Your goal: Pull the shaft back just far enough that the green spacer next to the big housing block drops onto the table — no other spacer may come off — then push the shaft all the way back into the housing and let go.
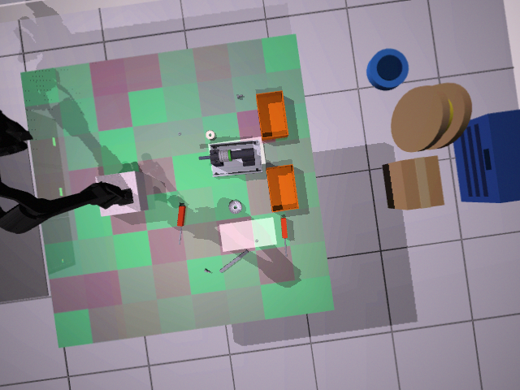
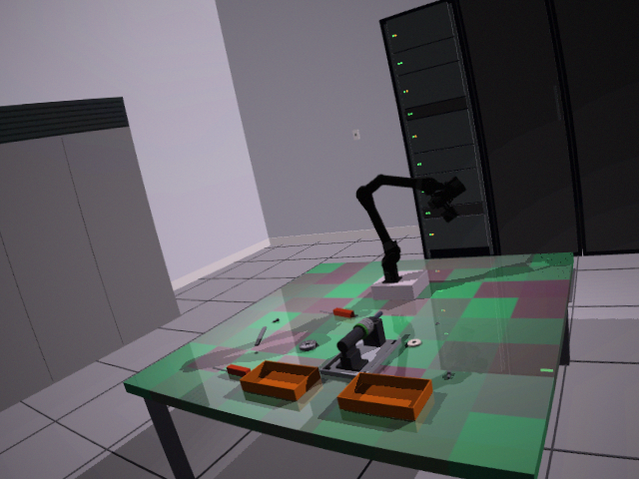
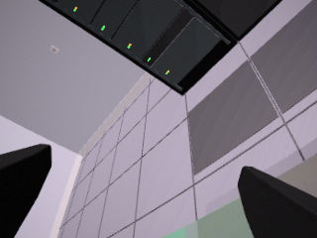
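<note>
My gripper tip is 69 cm short of the shaft, 7 cm to the left of it and 23 cm above it. Also, from my gripper tip: grey bar 66 cm ahead, 55 cm to the right, 31 cm below; green spacer 75 cm ahead, 8 cm to the right, 23 cm below.
</note>
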